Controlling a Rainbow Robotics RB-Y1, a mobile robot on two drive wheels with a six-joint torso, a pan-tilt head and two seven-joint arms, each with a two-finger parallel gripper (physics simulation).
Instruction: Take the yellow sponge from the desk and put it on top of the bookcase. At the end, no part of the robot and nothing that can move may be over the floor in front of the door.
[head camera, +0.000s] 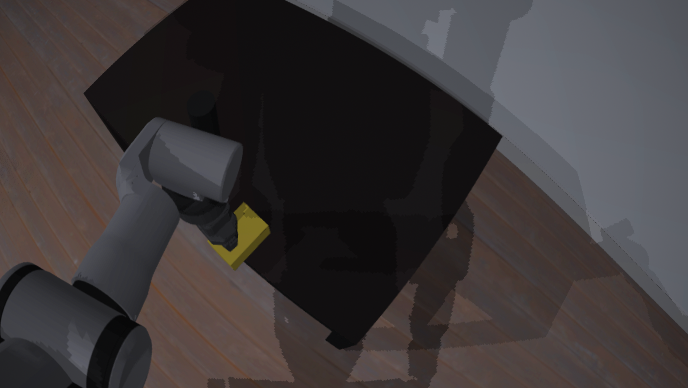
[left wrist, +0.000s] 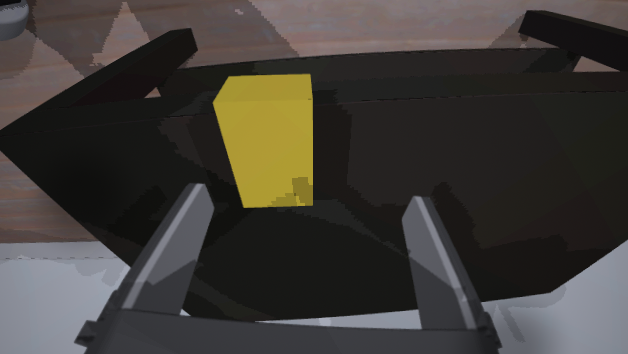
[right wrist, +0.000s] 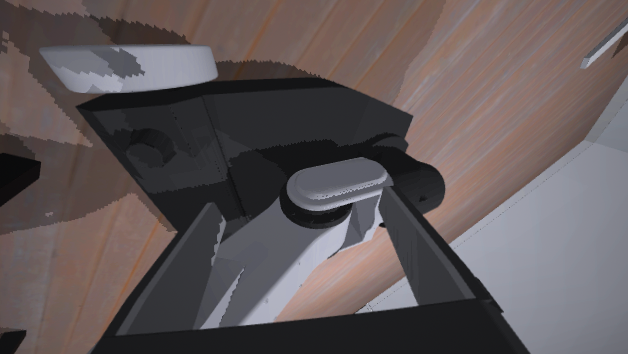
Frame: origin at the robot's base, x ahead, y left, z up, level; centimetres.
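Where they show: left gripper, between the fingertips: (left wrist: 308, 202); right gripper, between the fingertips: (right wrist: 301, 204).
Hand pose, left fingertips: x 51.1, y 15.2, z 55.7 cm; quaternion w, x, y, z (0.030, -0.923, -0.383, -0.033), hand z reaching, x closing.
Observation:
Each offset is from my left fingertips to the top centre of the thing. Level surfaces: height alone.
The yellow sponge @(dx +0.0, dy -3.6, dz -6.1 cm) (head camera: 255, 230) (left wrist: 272, 150) lies on the dark desk @(dz -10.6 cm) (head camera: 340, 150) (left wrist: 425, 150) at its edge, in the head view partly hidden by my left gripper. My left gripper (head camera: 231, 245) (left wrist: 308, 202) is open and empty. In the head view it overlaps the sponge; in the left wrist view the sponge lies beyond the fingertips, nearer the left finger in the picture, and neither finger touches it. My right gripper (right wrist: 301, 204) is open and empty, with parts of the robot's own body behind it. The bookcase and the door do not show.
A light wall (head camera: 600, 115) runs behind the desk in the head view. Wooden floor @(dz -55.7 cm) (head camera: 210, 325) (right wrist: 310, 30) lies around it. Dark desk legs @(dx -15.9, dy -23.5, dz -15.6 cm) (left wrist: 135, 70) show in the left wrist view. The robot's dark base (right wrist: 280, 110) and a white rounded part (right wrist: 170, 67) show in the right wrist view.

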